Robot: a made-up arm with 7 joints.
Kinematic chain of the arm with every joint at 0, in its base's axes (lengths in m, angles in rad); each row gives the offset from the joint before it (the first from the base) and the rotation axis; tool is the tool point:
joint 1: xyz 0 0 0 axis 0 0.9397 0.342
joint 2: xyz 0 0 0 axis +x
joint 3: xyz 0 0 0 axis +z
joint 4: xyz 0.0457 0 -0.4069 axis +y
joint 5: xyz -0.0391 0 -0.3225 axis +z
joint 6: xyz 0 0 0 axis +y
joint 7: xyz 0 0 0 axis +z
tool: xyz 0 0 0
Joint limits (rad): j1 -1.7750..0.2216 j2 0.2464..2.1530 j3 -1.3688..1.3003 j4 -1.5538..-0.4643 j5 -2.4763..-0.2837 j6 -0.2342..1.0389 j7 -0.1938..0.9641
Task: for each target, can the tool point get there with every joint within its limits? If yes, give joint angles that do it. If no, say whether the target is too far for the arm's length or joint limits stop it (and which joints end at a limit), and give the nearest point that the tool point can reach.
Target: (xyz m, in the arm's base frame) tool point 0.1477 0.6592 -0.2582
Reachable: yes | joints -0.0701 0.9726 0.9266 -0.5834 -1.2456 0.8500 0.0226
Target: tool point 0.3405 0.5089 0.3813
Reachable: yes | joints -1.5484 1.3398 0.2662 -0.6116 -1.5254 0.0625 0.3184
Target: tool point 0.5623 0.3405 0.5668
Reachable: no: too far | nearest point 0.4780 0.2963 0.4455 | short by 0.154 m
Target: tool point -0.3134 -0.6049 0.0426
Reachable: no: joint limits stop it (at a limit: joint 1, joint 2, joint 4) | nearest point 0.3723 -0.4335 0.1110 | short by 0.710 m
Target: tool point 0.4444 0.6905 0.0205
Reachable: no: too far | nearest point 0.3947 0.6132 0.0182 | short by 0.092 m
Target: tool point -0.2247 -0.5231 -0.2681
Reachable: no: joint limits stop it (at a limit: joint 1, joint 2, joint 3, joint 4) | nearest point -0.0187 -0.2369 -0.5314 | short by 0.440 m
